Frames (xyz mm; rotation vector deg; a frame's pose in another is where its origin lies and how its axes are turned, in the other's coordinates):
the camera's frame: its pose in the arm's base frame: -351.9 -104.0 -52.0 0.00 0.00 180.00
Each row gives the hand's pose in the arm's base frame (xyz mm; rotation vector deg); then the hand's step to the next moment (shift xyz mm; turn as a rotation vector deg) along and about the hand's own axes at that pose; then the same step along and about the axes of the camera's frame.
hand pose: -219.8 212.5 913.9 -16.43 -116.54 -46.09
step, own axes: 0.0 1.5 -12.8 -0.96 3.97 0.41
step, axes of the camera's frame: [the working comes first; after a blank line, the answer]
step, axes of the arm's base frame: 9.3 -7.1 5.5 2.19 3.38 0.77

-9.3 7.1 5.5 -2.19 -3.38 0.77
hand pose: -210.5 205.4 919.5 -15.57 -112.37 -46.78
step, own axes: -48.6 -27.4 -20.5 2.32 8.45 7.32
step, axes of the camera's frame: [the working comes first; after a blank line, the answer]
step, axes of the arm's base frame: 25.6 -26.9 -46.4 -2.07 10.74 3.29

-25.6 26.9 -46.4 2.07 -10.74 3.29
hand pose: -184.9 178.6 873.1 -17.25 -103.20 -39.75
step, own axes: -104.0 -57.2 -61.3 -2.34 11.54 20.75
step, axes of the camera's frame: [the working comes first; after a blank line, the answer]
step, axes of the arm's base frame: 53.3 -67.8 -102.0 -9.34 21.78 -2.79

-53.3 67.8 -102.0 9.34 -21.78 -2.79
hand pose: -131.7 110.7 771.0 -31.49 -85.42 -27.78
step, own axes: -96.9 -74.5 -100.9 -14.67 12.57 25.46
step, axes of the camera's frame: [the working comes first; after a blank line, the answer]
step, axes of the arm's base frame: 31.0 -124.0 -93.8 -12.78 25.08 -15.14

-31.0 124.0 -93.8 12.78 -25.08 -15.14
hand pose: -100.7 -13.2 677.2 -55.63 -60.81 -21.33
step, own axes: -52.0 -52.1 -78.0 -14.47 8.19 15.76
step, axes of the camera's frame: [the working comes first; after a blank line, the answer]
step, axes of the arm's base frame: -16.2 -101.5 -30.5 -10.19 14.79 -14.22

16.2 101.5 -30.5 10.19 -14.79 -14.22
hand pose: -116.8 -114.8 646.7 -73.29 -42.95 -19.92
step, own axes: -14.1 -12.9 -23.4 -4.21 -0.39 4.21
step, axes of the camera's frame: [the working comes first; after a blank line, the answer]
step, axes of the arm's base frame: -10.9 -28.1 -2.3 -4.57 3.18 -2.14

10.9 28.1 -2.3 4.57 -3.18 -2.14
